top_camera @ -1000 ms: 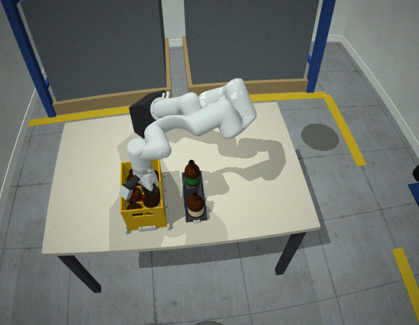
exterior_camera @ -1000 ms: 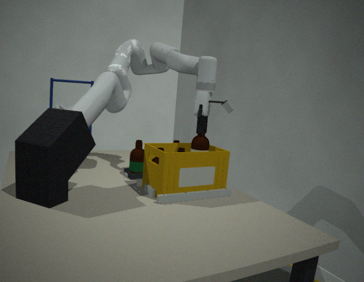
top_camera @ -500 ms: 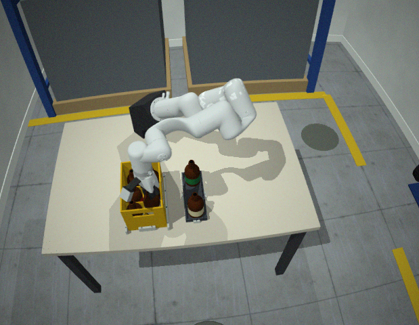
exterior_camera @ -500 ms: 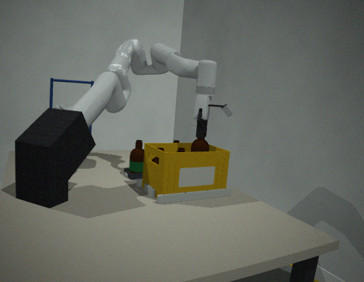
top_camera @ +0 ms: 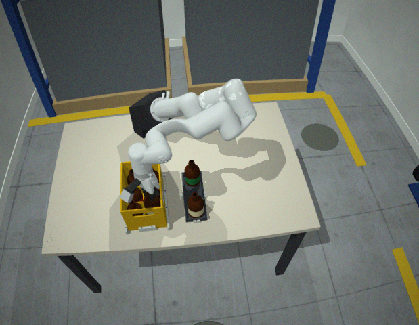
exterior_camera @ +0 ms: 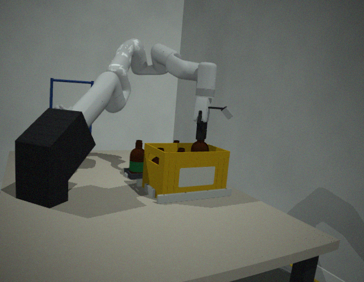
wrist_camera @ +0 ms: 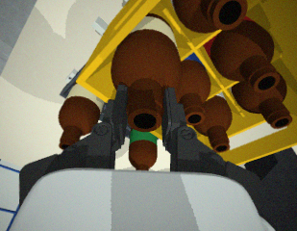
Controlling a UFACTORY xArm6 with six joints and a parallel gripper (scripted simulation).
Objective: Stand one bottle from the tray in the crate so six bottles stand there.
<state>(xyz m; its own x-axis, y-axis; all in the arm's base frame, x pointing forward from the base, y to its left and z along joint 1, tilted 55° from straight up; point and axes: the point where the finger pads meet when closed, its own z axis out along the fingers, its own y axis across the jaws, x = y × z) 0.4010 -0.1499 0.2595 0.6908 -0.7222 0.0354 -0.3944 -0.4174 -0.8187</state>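
My gripper is now 7 cm past the yellow crate, 7 cm to the left of it and 14 cm above it. Also, from my hand: glass bottle (6 cm behind, 18 cm to the left, 13 cm below).
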